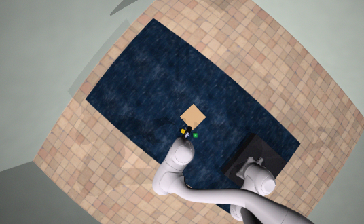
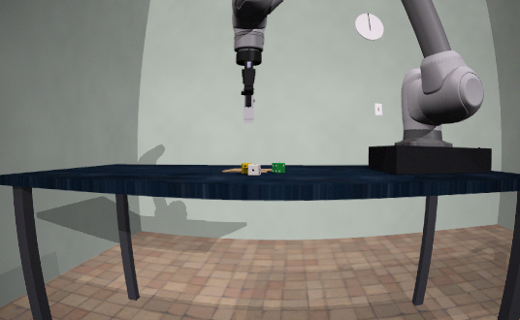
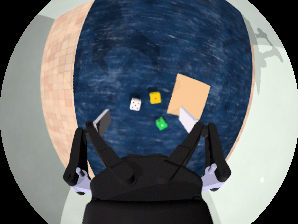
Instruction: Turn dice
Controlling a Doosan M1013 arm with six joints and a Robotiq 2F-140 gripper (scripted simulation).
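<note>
Now: the yellow die 14 cm below my hand, 3 cm to the right of it and 1 cm ahead of it. The rest, counted from my hand: white die 14 cm below, 3 cm to the left, 2 cm behind; then green die 14 cm below, 8 cm behind, 6 cm to the right; then tan mat 16 cm to the right, 16 cm below, 1 cm ahead.
</note>
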